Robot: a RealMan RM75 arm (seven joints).
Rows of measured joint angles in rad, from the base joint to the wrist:
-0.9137, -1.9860, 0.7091, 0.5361, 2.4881, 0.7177, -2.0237
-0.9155, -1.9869, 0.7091, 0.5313, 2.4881, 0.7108, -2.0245
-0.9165, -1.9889, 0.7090, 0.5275, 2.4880, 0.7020, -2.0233
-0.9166, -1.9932, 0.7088, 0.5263, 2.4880, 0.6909, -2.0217
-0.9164, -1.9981, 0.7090, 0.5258, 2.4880, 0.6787, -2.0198
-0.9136, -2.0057, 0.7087, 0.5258, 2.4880, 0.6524, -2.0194
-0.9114, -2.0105, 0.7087, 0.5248, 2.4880, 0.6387, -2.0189
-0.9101, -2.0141, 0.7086, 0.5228, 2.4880, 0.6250, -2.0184
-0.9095, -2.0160, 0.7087, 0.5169, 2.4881, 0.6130, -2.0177
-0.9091, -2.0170, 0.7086, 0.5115, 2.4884, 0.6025, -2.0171
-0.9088, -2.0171, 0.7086, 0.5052, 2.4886, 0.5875, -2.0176
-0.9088, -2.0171, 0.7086, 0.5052, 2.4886, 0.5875, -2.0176
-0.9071, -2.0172, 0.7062, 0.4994, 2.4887, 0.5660, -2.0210
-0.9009, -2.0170, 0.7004, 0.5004, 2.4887, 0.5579, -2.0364
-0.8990, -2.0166, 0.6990, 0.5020, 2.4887, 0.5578, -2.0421
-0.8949, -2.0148, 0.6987, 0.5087, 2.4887, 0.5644, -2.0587
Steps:
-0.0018, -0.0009, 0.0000, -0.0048, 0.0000, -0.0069, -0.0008
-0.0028, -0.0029, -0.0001, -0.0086, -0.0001, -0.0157, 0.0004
-0.0029, -0.0072, -0.0003, -0.0098, -0.0001, -0.0268, 0.0020
-0.0027, -0.0121, -0.0001, -0.0103, -0.0001, -0.0390, 0.0039
0.0001, -0.0197, -0.0004, -0.0103, -0.0001, -0.0653, 0.0043
0.0023, -0.0245, -0.0004, -0.0113, -0.0001, -0.0790, 0.0048
0.0036, -0.0281, -0.0005, -0.0133, -0.0001, -0.0927, 0.0053
0.0042, -0.0300, -0.0004, -0.0192, 0.0000, -0.1047, 0.0060
0.0046, -0.0310, -0.0005, -0.0246, 0.0003, -0.1152, 0.0066
0.0049, -0.0311, -0.0005, -0.0309, 0.0005, -0.1302, 0.0061
0.0049, -0.0311, -0.0005, -0.0309, 0.0005, -0.1302, 0.0061
0.0066, -0.0312, -0.0029, -0.0367, 0.0006, -0.1517, 0.0027
0.0128, -0.0310, -0.0087, -0.0357, 0.0006, -0.1598, -0.0127
0.0147, -0.0306, -0.0101, -0.0341, 0.0006, -0.1599, -0.0184
0.0188, -0.0288, -0.0104, -0.0274, 0.0006, -0.1533, -0.0350

